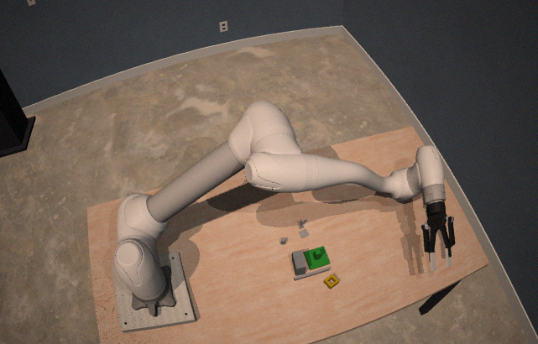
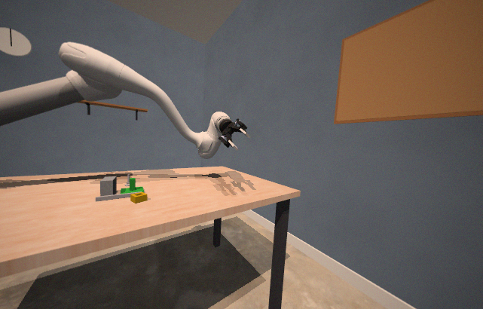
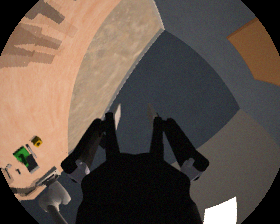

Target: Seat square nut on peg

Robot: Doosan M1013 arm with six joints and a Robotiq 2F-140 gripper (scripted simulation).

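My gripper is now 44 cm past the grey block, 24 cm to the right of it and 22 cm above it. Also, from my hand: thin grey strip: 40 cm behind, 19 cm to the left, 24 cm below.
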